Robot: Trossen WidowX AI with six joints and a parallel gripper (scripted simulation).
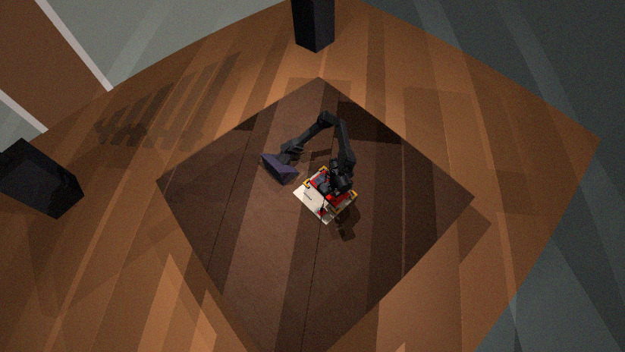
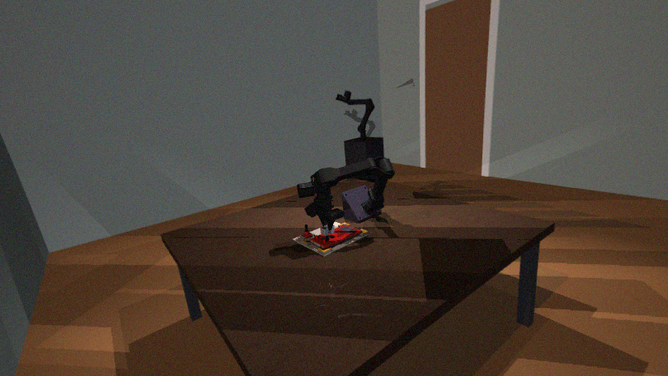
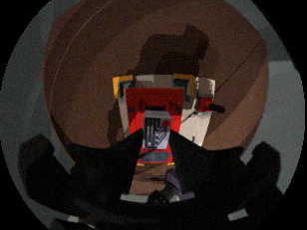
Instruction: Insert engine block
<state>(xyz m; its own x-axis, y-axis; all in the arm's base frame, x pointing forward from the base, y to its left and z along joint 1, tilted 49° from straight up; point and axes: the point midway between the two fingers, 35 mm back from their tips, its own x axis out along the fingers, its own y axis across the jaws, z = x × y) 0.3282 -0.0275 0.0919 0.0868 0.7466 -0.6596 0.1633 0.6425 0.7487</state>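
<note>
My gripper tip is 10 mm above the grey engine block.
</note>
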